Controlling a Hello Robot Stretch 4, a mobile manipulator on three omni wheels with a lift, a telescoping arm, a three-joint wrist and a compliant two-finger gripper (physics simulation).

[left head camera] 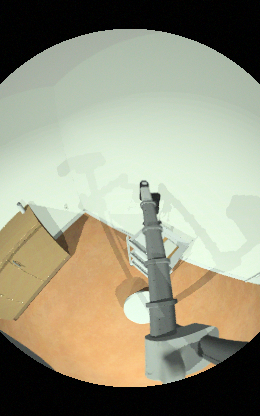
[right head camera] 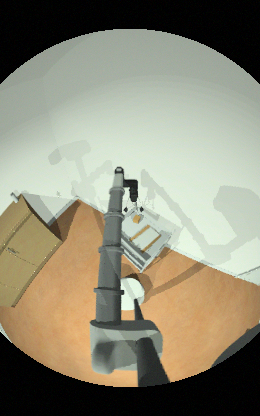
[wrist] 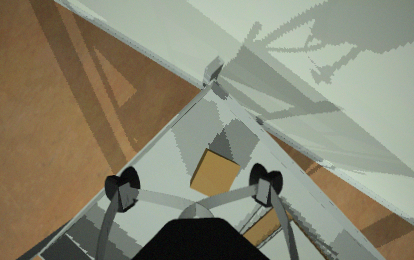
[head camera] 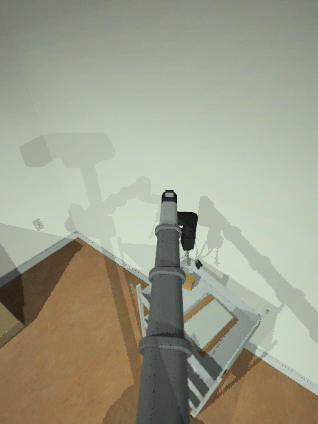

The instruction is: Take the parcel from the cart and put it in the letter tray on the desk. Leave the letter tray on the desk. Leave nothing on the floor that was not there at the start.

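Places are measured from the robot's base along level axes (x right, y back, z down), in metres.
Pixels of known places: gripper, fingertip midpoint: (right head camera: 133,210) (wrist: 194,179) (head camera: 184,267); robot's base, link origin: (left head camera: 141,306) (right head camera: 126,292).
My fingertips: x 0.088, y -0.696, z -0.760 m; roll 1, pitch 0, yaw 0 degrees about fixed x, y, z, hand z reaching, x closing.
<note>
Ahead of a thing's pixels: the offset from my fingertips to its middle.
The parcel, a small tan block {dx +0.028, dy +0.013, dz +0.101 m} (head camera: 189,281) (right head camera: 137,219) (wrist: 215,172), lies on the top of the pale grey cart (head camera: 243,330) (wrist: 150,170), near the corner by the wall. My gripper (right head camera: 133,209) (wrist: 194,179) is open and points down above the cart top. In the wrist view the parcel shows between the two fingertips, a little beyond their line and nearer the right one. The fingers do not touch it there. In the head camera view the arm hides part of the gripper and cart. I cannot make out the letter tray or the desk in these views.
A flat white item with brown strips {dx +0.098, dy +0.200, dz +0.118 m} (head camera: 220,336) (wrist: 265,227) lies on the cart beside the parcel. The pale wall runs close behind the cart. A white round object (left head camera: 136,307) (right head camera: 134,294) stands near the arm's base. A tan cabinet (left head camera: 30,270) (right head camera: 25,250) is at left.
</note>
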